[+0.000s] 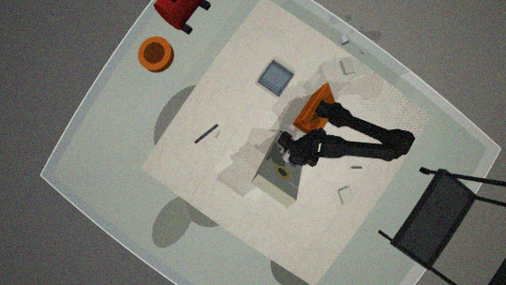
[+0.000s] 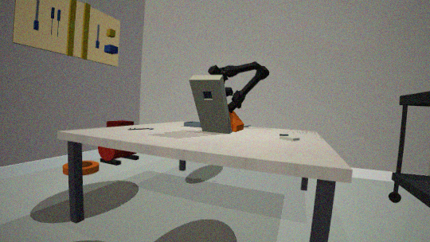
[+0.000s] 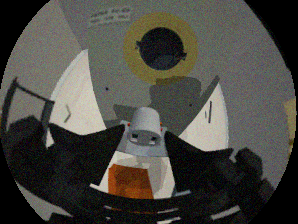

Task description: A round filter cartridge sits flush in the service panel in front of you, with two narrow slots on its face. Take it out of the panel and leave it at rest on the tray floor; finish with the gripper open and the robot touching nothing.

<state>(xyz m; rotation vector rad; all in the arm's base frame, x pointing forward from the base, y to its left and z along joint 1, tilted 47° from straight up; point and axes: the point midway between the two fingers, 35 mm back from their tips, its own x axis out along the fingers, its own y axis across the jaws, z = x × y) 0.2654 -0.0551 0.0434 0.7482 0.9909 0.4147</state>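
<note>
Now: the grey service panel 40 mm ahead of my gripper tip and 20 mm below it. Round my gripper tip: round filter cartridge: right at my gripper tip; then blue-grey tray: 340 mm behind, 280 mm to the right, 180 mm below.
</note>
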